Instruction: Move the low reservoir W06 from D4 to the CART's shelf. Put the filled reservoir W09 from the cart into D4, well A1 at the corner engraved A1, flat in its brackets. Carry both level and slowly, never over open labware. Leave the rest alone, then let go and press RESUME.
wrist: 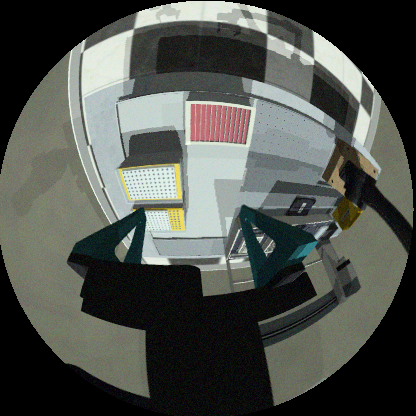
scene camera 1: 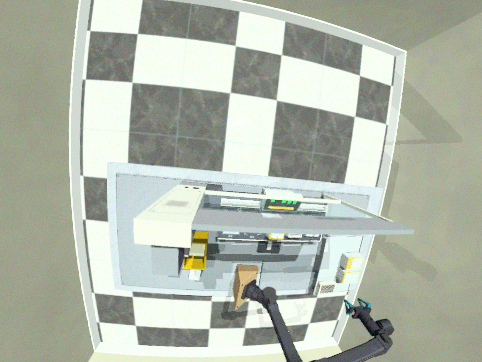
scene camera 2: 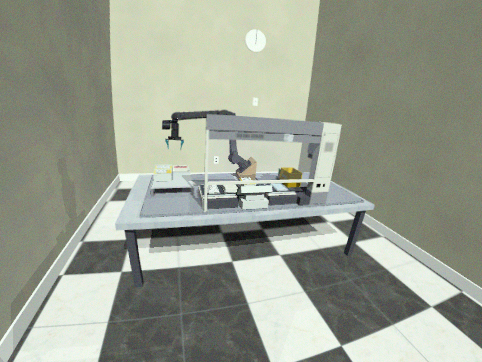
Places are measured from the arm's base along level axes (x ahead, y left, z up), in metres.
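Where they show: gripper, between the fingertips: [wrist: 192,210] [scene camera 1: 351,299] [scene camera 2: 174,149]; arm's base, origin of its link: [wrist: 352,176] [scene camera 1: 248,288].
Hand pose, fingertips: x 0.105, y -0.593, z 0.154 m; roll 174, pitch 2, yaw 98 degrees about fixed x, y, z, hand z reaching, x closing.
Each offset is from my fingertips to the top centre of the thing. "pt": to the spot under its first point.
The reservoir with red-filled channels, which looks like W09 {dx -0.065, dy +0.038, dz -0.158 m} [scene camera 1: 327,288] [scene camera 2: 181,168] [wrist: 220,124], lies flat on the cart's pale shelf [scene camera 1: 328,270] [scene camera 2: 172,184] [wrist: 215,172]. Its engraved corner is too small to read. My gripper [scene camera 1: 357,302] [scene camera 2: 175,147] [wrist: 192,210] is open and empty, pointing down high above and beside the cart's end of the table. The deck is partly hidden by the enclosure's hood and, in the wrist view, by a finger. I cannot tell W06 or slot D4 there. A lit screen [scene camera 1: 281,204] shows green and yellow marks; RESUME is not legible.
Two yellow-edged tip racks {dx +0.168, dy -0.063, dz -0.119 m} [scene camera 1: 351,261] {dx +0.061, dy -0.079, dz -0.119 m} [wrist: 150,183] stand on the cart near the reservoir. The enclosure {pt dx +0.495, dy +0.667, dz +0.274 m} [scene camera 1: 300,224] [scene camera 2: 265,126] covers the deck. A yellow bin {dx +0.085, dy +0.943, dz -0.114 m} [scene camera 1: 195,261] [scene camera 2: 290,176] [wrist: 346,215] and the arm's brown mount [scene camera 1: 246,275] [wrist: 337,162] are farther along the table.
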